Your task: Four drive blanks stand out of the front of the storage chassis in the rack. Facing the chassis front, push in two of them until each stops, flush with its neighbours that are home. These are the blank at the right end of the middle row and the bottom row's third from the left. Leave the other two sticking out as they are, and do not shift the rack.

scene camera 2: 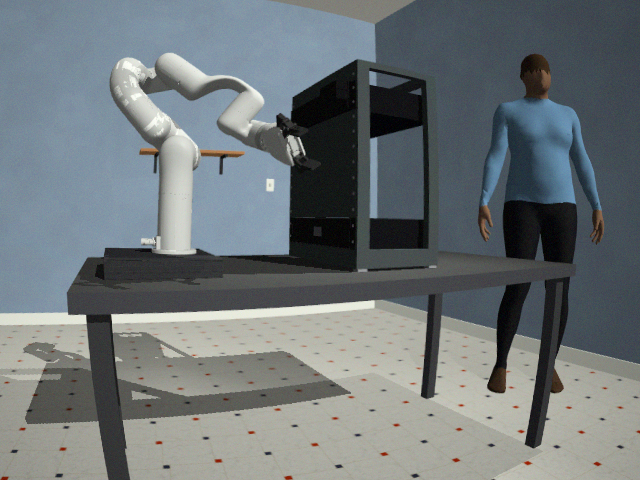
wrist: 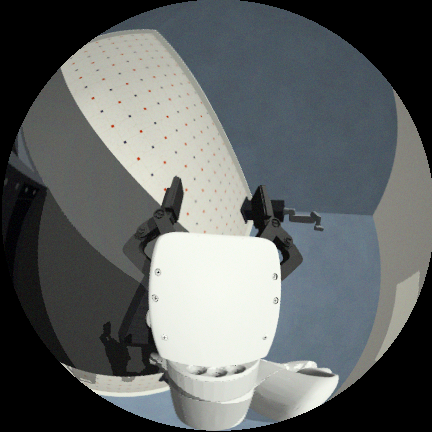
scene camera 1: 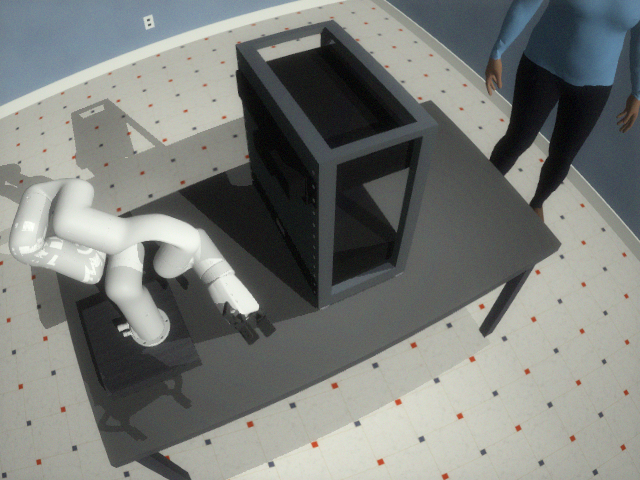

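Where they show: gripper, fingertip midpoint: (scene camera 2: 310,149) (wrist: 218,187) (scene camera 1: 263,337); arm's base at its link origin: (scene camera 2: 173,252) (scene camera 1: 150,327).
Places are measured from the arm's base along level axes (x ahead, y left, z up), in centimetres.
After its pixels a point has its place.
Observation:
The rack (scene camera 1: 325,232) {z 32.6, x 50.5, y -9.8 cm} (scene camera 2: 362,180) {z 20.1, x 50.3, y -9.8 cm} (wrist: 31,190) stands upright on the table, its dark front turned toward the arm. The front is in shade and seen at a steep slant, so the storage chassis and its drive blanks cannot be told apart in the scene views, nor how far each blank stands out. In the wrist view part of the rack shows at the far left edge. My gripper (scene camera 1: 260,333) {z 24.9, x 28.9, y -26.0 cm} (scene camera 2: 306,147) {z 24.9, x 28.9, y -26.0 cm} (wrist: 218,187) {z 24.9, x 28.9, y -26.0 cm} is open and empty, its fingers wide apart. It is raised above the table, off the rack's near front corner and apart from it.
The arm's dark base block (scene camera 1: 155,366) {z -0.1, x -1.6, y -12.5 cm} (scene camera 2: 162,267) {z -2.3, x -3.7, y -15.6 cm} sits at one end of the table (scene camera 1: 465,206) {z -5.1, x 110.9, y 7.2 cm} (scene camera 2: 310,289) {z -5.9, x 27.8, y -30.8 cm}. A person in a blue top (scene camera 1: 573,46) (scene camera 2: 540,149) stands behind the table's far end. A wooden shelf (scene camera 2: 222,153) is on the back wall.

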